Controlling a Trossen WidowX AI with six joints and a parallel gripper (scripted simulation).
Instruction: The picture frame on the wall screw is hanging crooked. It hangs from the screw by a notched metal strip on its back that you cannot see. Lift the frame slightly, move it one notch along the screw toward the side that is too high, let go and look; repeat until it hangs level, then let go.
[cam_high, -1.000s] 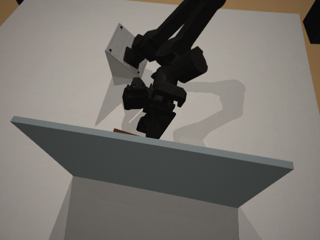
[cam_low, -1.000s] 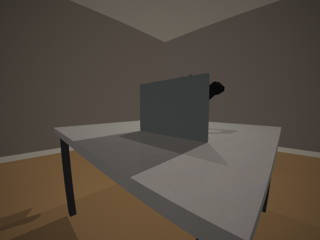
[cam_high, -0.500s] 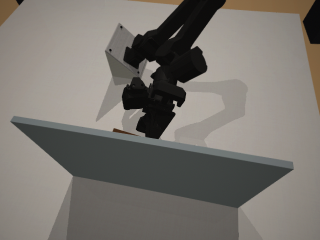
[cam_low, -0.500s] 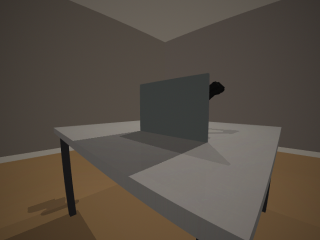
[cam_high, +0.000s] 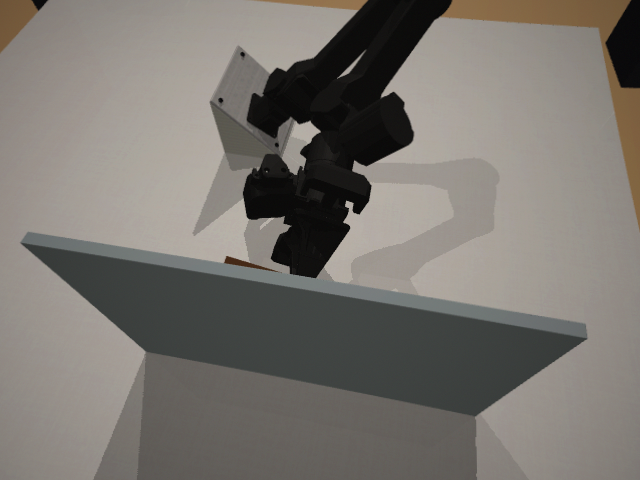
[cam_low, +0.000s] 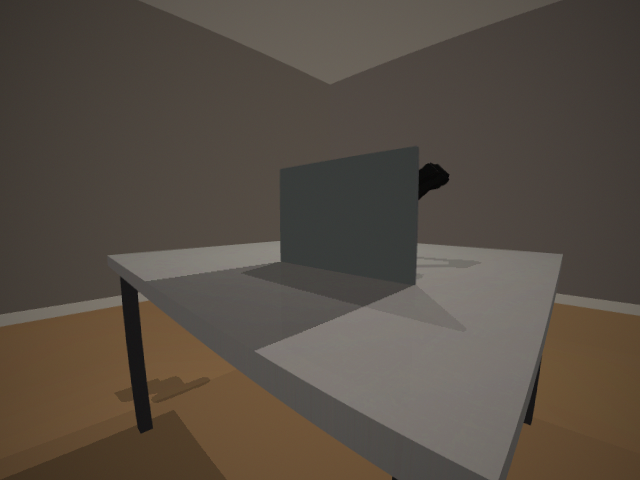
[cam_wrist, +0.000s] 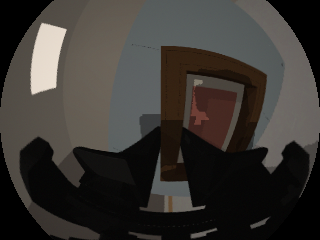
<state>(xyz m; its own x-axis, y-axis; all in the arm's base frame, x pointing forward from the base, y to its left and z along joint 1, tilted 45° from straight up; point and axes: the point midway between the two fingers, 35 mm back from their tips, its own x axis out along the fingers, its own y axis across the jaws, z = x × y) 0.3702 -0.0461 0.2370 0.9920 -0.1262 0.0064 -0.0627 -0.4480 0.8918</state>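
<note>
Now: the picture frame 50 mm below my gripper tip and 10 mm to the right of it. From my gripper tip the other things lie so: wall panel (70 mm below, 20 mm ahead).
</note>
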